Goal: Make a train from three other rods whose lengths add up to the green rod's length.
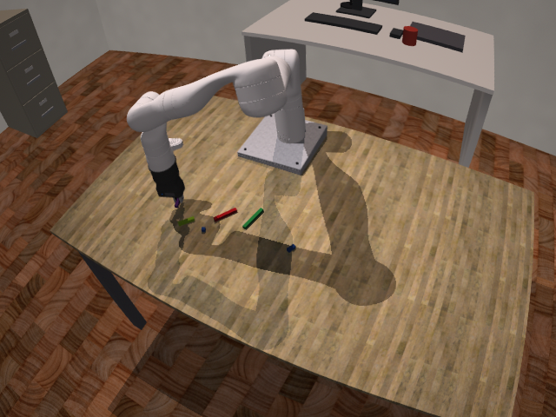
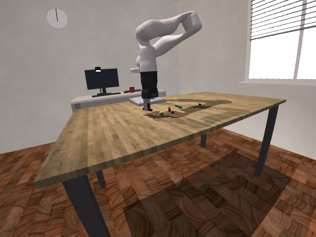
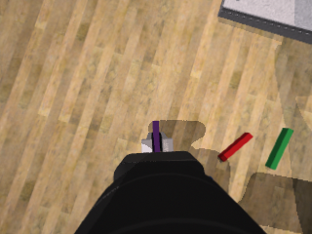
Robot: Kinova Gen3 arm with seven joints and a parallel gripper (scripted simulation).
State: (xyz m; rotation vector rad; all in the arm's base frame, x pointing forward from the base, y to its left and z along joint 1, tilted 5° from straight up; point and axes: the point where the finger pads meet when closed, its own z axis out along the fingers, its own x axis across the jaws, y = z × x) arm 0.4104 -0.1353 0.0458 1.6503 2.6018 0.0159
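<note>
Now: the lime rod 4 cm ahead of my hand, 6 cm to the left of it and 4 cm below it. Also, from my hand: green rod (7 cm behind, 22 cm to the left, 4 cm below); red rod (4 cm behind, 14 cm to the left, 4 cm below); purple rod (1 cm below).
</note>
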